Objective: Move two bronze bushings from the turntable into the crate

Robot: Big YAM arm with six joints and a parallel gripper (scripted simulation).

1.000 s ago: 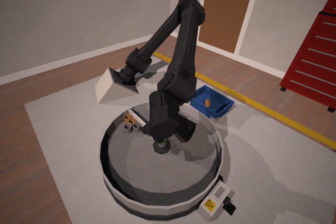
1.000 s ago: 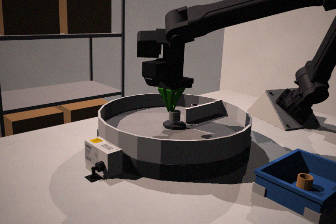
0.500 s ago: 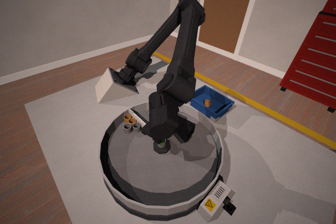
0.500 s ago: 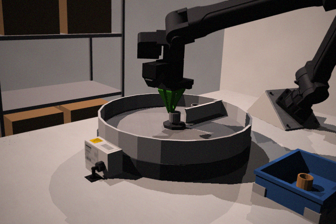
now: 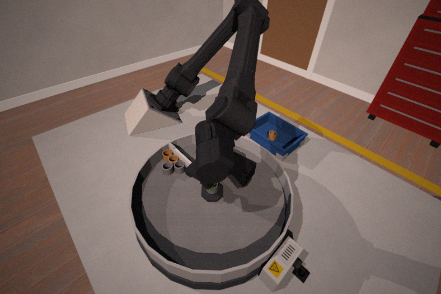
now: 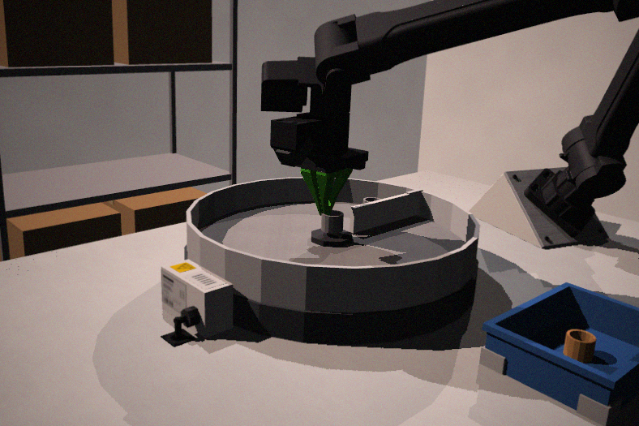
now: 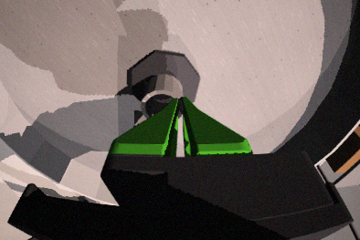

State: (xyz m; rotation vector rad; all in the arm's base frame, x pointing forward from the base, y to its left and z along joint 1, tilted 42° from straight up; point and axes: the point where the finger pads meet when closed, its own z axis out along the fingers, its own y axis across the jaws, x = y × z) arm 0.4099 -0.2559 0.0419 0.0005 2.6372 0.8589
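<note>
My hand is 40 mm above the turntable and 10 mm to the right of it. Also, from my hand: blue crate 380 mm to the left, 70 mm below, 10 mm behind.
</note>
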